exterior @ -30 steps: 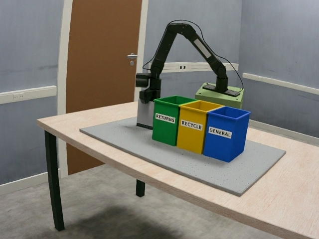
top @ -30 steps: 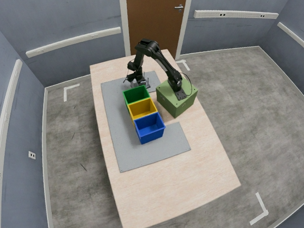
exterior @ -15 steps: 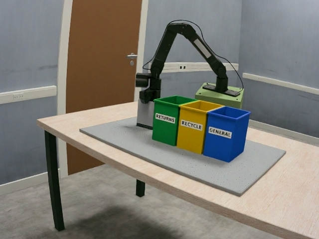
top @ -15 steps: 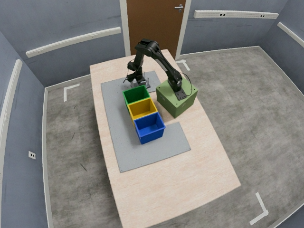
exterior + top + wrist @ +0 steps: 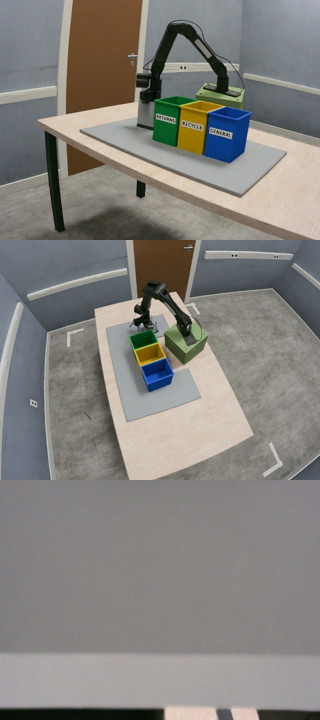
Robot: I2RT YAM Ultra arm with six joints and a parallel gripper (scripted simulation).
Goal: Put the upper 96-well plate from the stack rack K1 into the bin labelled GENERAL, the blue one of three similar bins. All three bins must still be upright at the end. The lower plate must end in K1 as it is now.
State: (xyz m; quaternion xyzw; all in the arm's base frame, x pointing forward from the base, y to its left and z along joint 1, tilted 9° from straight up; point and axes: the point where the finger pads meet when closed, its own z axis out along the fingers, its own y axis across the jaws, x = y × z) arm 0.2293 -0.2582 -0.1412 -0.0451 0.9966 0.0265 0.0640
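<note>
Right now the clear 96-well plate is 10 mm below my hand. The rest, counted from my hand: blue general bin (450 mm to the left, 80 mm ahead, 40 mm above); then yellow recycle bin (320 mm to the left, 90 mm ahead, 40 mm above); then green returns bin (190 mm to the left, 90 mm ahead, 40 mm above).
</note>
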